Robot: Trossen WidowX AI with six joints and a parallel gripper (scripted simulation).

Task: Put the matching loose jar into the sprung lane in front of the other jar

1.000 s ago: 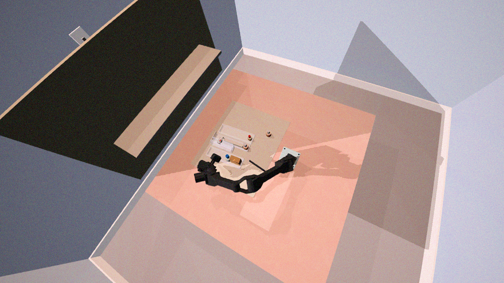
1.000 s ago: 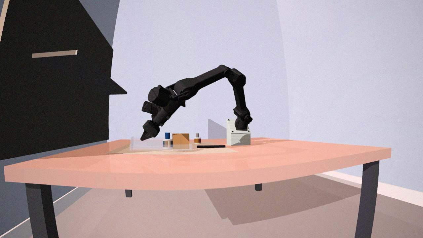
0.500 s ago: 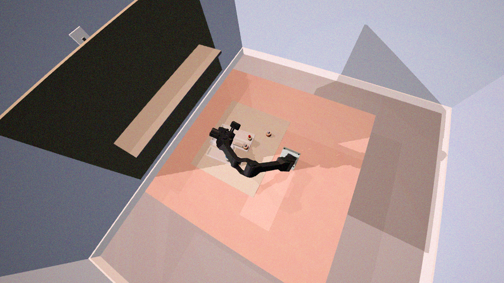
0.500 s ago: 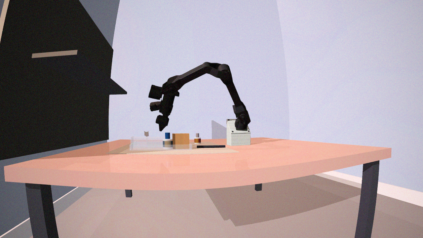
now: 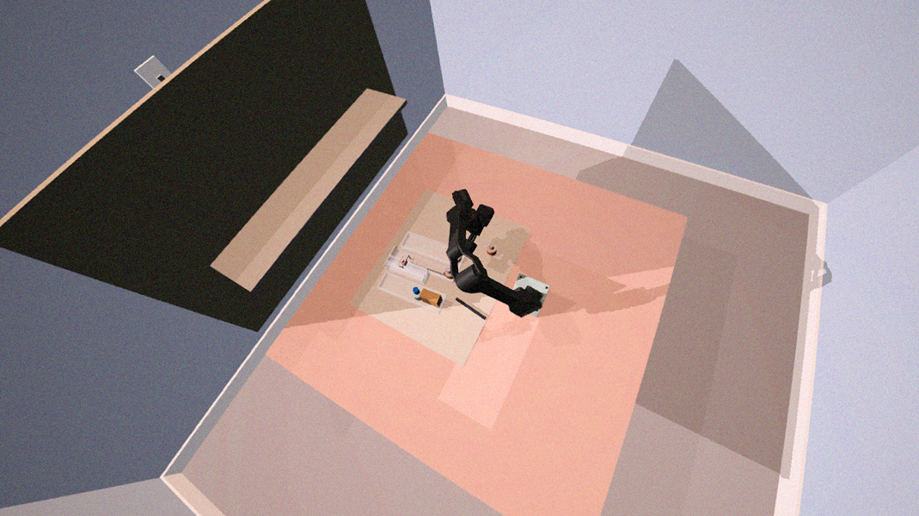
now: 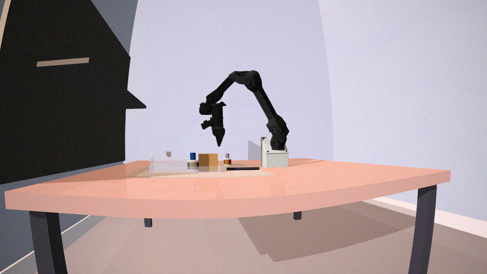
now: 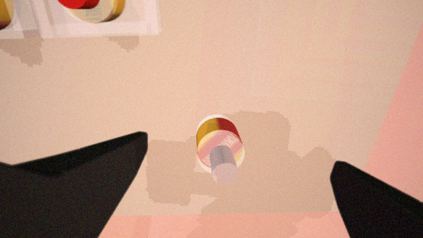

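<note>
My gripper tip is 5 cm short of the brown box, 30 cm to the right of it and 7 cm above it. The rest, counted from my gripper tip: black strip (10 cm behind, 25 cm to the left, 11 cm below); shelf (56 cm ahead, 18 cm to the left, 26 cm above).
</note>
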